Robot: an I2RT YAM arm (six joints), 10 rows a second.
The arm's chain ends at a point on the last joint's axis. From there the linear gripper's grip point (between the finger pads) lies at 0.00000 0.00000 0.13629 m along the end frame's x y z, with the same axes.
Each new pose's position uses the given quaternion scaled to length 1; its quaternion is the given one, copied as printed.
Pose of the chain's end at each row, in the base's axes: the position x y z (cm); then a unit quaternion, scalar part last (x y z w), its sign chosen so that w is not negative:
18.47, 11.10, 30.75, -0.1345, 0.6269, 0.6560, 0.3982
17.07, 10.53, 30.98, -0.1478, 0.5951, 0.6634, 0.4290
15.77, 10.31, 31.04, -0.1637, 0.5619, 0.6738, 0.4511
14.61, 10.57, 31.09, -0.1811, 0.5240, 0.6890, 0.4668
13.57, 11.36, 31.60, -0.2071, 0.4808, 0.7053, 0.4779
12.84, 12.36, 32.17, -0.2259, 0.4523, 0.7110, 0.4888
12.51, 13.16, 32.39, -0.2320, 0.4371, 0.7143, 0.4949
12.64, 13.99, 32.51, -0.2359, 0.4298, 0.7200, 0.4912
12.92, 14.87, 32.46, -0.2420, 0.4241, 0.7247, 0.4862
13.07, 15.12, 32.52, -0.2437, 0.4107, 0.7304, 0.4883
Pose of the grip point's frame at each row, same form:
22.87, 23.77, 33.17, -0.1345, 0.6269, 0.6560, 0.3982
21.36, 23.02, 34.36, -0.1478, 0.5951, 0.6634, 0.4290
19.67, 22.64, 35.33, -0.1637, 0.5619, 0.6738, 0.4511
17.88, 22.72, 36.34, -0.1811, 0.5240, 0.6890, 0.4668
15.85, 23.30, 37.76, -0.2071, 0.4808, 0.7053, 0.4779
14.49, 24.13, 38.83, -0.2259, 0.4523, 0.7110, 0.4888
13.89, 24.80, 39.34, -0.2320, 0.4371, 0.7143, 0.4949
13.76, 25.58, 39.59, -0.2359, 0.4298, 0.7200, 0.4912
13.76, 26.45, 39.59, -0.2420, 0.4241, 0.7247, 0.4862
13.68, 26.54, 39.93, -0.2437, 0.4107, 0.7304, 0.4883

